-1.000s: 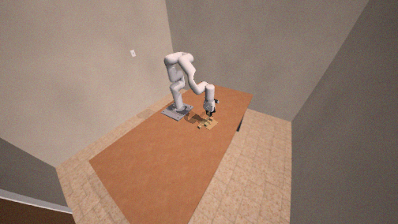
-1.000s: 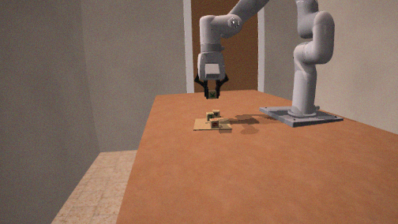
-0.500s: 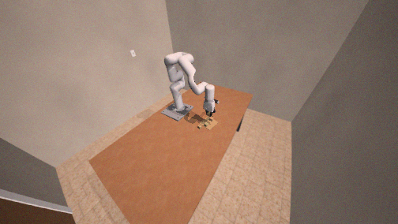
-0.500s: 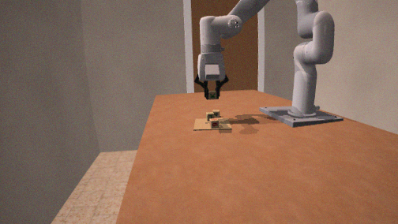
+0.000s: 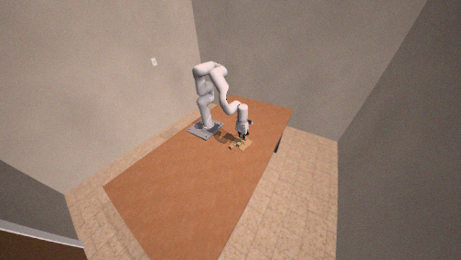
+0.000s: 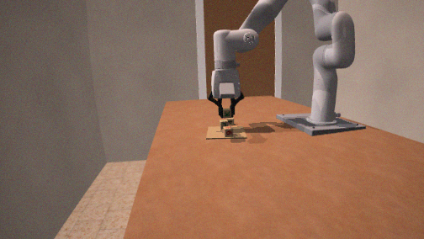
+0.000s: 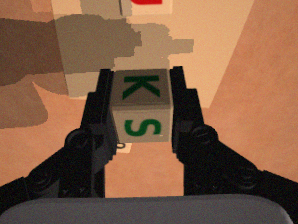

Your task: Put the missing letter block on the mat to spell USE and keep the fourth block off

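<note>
Now: hand 80 mm above the mat. Also, from my hand: block: 10 mm below.
</note>
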